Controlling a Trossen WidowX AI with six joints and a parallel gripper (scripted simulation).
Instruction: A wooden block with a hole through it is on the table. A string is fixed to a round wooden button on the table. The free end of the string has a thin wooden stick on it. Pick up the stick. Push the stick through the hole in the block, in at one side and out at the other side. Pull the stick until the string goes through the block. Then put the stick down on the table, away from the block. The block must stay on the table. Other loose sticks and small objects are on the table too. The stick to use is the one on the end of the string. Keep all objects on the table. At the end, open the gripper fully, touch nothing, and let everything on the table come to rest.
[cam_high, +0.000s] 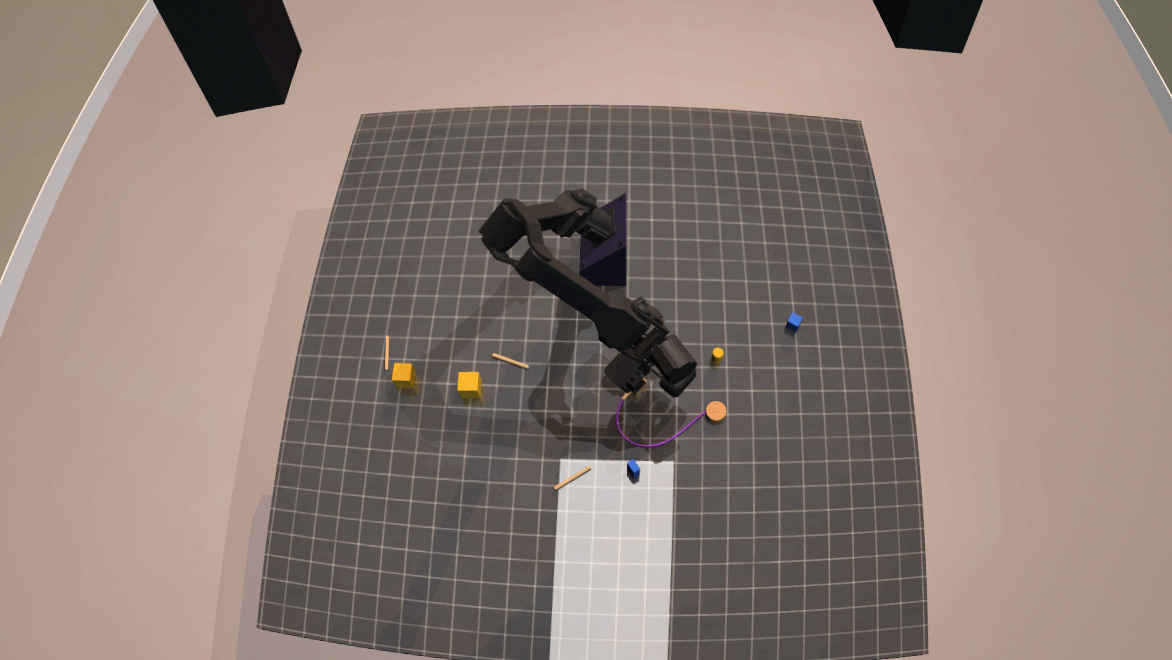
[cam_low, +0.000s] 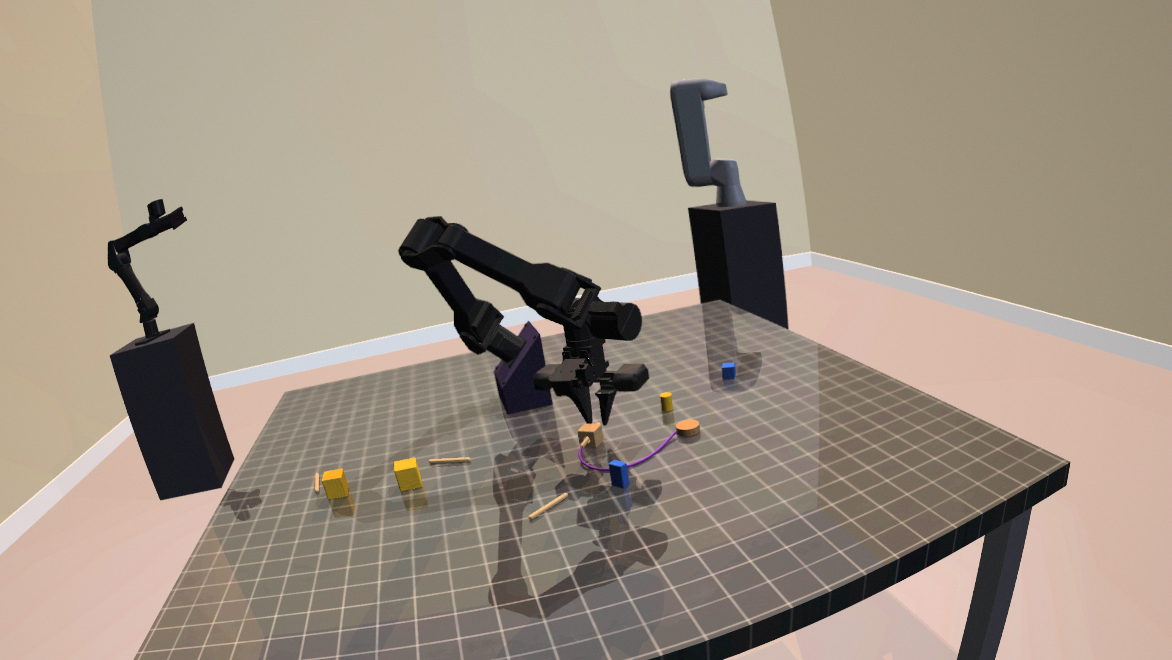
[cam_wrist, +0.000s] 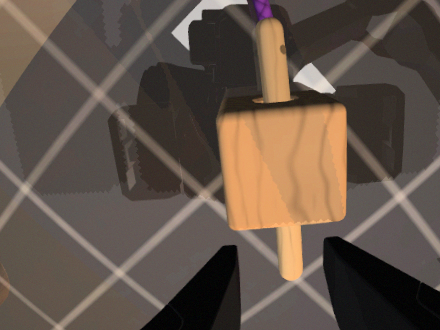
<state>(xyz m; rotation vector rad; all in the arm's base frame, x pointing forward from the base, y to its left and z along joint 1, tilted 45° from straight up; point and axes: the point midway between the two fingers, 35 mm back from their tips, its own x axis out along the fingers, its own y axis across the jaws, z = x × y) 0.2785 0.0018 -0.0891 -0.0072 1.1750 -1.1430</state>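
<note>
My gripper tip is 20 mm short of the wooden block, 20 mm to the left of it and 10 mm above it. The rest, counted from my gripper tip: yellow cylinder 30 mm behind, 140 mm to the left, 10 mm below; then thin stick 30 mm ahead, 30 mm to the right, 10 mm below; then round wooden button 80 mm ahead, 130 mm to the left, 20 mm below.
</note>
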